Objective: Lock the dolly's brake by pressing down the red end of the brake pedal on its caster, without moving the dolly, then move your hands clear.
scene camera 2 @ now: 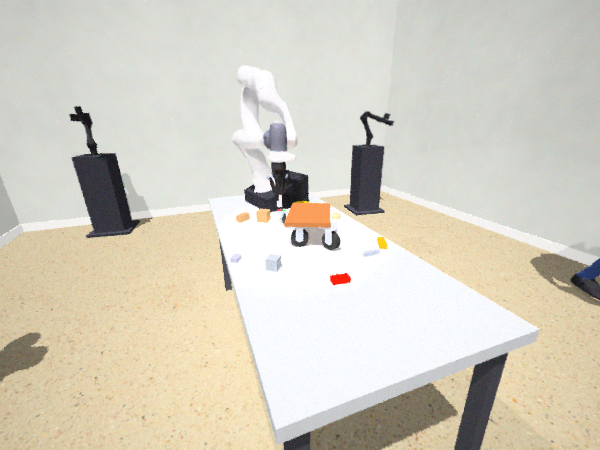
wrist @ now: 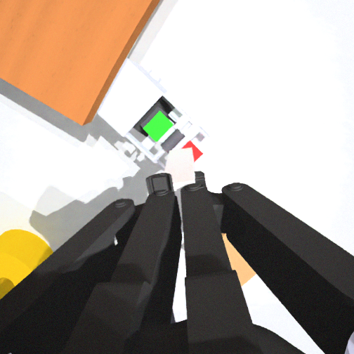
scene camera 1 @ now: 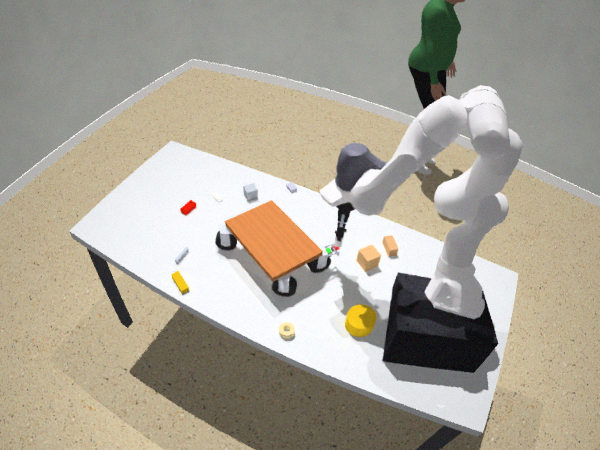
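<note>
The dolly point(scene camera 1: 272, 239) point(scene camera 2: 309, 214) point(wrist: 60, 50) has an orange wood-grain deck and stands upright on black-wheeled casters. The brake pedal is on the caster point(scene camera 1: 319, 263) nearest the arm. Its green end point(scene camera 1: 329, 250) point(wrist: 158, 126) lies toward the deck and its red end point(scene camera 1: 336, 248) point(wrist: 194, 151) lies outward. My gripper point(scene camera 1: 338, 243) point(scene camera 2: 279, 202) point(wrist: 183, 166) is shut and empty, pointing down. Its pale fingertips are right at the red end and cover part of it in the wrist view. Whether they touch it, I cannot tell.
Two orange blocks point(scene camera 1: 368, 258) point(scene camera 1: 390, 246) and a yellow cylinder point(scene camera 1: 360, 320) point(wrist: 20, 255) stand near the gripper. A cream ring point(scene camera 1: 282, 334), a yellow brick point(scene camera 1: 180, 282), a red brick point(scene camera 1: 188, 207) point(scene camera 2: 340, 279) and a grey cube point(scene camera 1: 250, 192) point(scene camera 2: 273, 262) lie around the dolly.
</note>
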